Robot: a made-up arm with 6 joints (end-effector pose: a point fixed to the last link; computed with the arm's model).
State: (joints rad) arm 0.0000 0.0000 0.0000 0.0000 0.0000 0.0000
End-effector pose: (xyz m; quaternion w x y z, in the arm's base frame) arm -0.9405 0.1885 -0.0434 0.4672 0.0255 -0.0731 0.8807
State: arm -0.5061 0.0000 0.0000 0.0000 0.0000 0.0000
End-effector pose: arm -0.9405 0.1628 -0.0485 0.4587 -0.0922 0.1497 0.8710
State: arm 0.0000 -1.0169 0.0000 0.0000 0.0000 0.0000
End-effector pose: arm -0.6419 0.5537 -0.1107 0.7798 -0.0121 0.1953 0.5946
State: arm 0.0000 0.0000 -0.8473 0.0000 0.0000 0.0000
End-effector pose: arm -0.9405 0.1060 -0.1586 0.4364 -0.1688 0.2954 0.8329
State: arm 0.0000 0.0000 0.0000 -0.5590 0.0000 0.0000
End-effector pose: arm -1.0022 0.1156 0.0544 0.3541 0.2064 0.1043 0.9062
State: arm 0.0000 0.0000 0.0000 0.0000 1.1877 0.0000
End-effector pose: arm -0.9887 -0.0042 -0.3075 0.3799 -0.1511 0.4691 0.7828
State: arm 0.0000 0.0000 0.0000 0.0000 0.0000 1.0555
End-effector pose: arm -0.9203 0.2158 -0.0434 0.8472 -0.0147 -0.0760 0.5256
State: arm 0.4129 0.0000 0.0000 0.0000 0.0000 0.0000
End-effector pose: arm -0.9405 0.2056 -0.0303 0.4521 0.1208 -0.2521 0.8471
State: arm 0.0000 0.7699 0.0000 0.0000 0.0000 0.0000
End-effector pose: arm -0.9124 -0.1573 -0.1646 0.1463 0.0502 -0.2676 0.9510
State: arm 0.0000 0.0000 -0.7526 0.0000 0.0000 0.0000
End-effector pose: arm -0.9405 0.1197 -0.1498 0.4439 -0.1479 0.2557 0.8460
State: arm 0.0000 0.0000 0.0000 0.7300 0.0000 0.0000
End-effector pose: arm -0.7858 0.2610 -0.0894 0.5594 -0.2114 -0.2941 0.7456
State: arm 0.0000 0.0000 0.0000 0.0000 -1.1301 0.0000
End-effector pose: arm -0.9512 0.0320 0.2313 0.4016 0.1865 -0.5686 0.6933
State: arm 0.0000 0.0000 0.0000 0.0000 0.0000 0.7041
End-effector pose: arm -0.9301 0.2093 -0.0434 0.7423 -0.0012 -0.0774 0.6656
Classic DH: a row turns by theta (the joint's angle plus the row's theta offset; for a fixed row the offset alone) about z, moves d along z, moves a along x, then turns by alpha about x. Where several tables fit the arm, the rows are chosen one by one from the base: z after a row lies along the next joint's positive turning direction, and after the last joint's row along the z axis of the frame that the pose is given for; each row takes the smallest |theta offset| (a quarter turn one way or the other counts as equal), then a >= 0, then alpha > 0; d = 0 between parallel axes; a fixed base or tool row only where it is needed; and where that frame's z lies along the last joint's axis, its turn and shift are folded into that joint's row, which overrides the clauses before.
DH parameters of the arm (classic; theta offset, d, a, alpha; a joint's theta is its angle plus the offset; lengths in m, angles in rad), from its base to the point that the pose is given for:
base (fixed): 1.5708 0.0038 0.1658 1.5708
joint 1: 0.2935 -0.3724 -0.1351 -1.0529
joint 2: 0 0.0341 -0.0088 1.0529
joint 3: -1.3582 -0.3653 -0.0601 1.3115
joint 4: 0.0344 0.1778 0.0081 2.0053
joint 5: -1.0578 0.2865 0.297 -1.6281
joint 6: 1.5536 0.0214 -0.0336 -2.9866
tool (fixed): 2.3177 0.009 0 0

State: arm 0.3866 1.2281 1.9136 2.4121 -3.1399 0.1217
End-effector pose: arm -0.7069 0.0009 0.0763 0.2016 -0.5334 -0.3363 -0.7495
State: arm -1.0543 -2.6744 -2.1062 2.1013 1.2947 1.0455
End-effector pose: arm -0.3899 0.1553 0.1873 0.5088 0.3582 -0.7724 0.1274
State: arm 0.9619 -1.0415 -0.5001 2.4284 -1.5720 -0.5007
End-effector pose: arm -0.6325 0.4492 -0.0654 0.0584 0.7986 0.4512 -0.3941
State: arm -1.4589 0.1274 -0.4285 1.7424 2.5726 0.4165
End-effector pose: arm -0.5039 -0.2801 0.3577 0.3490 -0.8020 0.3196 -0.3644
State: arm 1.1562 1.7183 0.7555 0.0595 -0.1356 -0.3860
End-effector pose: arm -0.5168 0.2188 -0.6901 0.5891 -0.0179 0.7964 -0.1353
